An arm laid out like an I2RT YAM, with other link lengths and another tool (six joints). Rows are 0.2 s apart.
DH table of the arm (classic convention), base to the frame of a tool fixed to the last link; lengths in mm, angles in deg. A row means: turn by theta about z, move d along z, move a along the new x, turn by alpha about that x. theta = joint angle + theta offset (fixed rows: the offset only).
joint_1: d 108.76; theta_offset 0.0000; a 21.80; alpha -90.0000
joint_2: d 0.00; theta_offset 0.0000; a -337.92; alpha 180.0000
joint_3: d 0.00; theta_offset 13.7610; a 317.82; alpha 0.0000
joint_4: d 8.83; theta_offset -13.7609; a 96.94; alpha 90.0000
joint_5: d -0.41; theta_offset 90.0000; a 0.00; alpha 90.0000
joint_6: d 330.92; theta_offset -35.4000; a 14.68; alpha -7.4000
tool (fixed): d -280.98; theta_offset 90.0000; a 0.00; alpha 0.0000
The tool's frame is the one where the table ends.
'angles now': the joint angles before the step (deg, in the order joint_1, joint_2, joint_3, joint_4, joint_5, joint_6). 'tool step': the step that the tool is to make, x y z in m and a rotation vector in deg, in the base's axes. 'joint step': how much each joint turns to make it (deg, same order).
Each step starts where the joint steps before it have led.
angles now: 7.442, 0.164, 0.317, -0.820, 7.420, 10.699
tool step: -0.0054, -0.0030, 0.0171, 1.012, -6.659, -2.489
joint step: 0.000, -0.041, -0.021, 6.711, 2.491, 0.024
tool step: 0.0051, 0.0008, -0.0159, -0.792, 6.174, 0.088
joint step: 0.043, 0.028, 0.001, -6.201, -0.044, 0.019
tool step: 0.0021, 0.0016, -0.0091, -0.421, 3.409, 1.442
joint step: -0.005, 0.020, -0.022, -3.389, -1.447, -0.021
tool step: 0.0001, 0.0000, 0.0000, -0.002, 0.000, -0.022
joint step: 0.004, 0.068, -0.006, 0.075, 0.026, 0.000
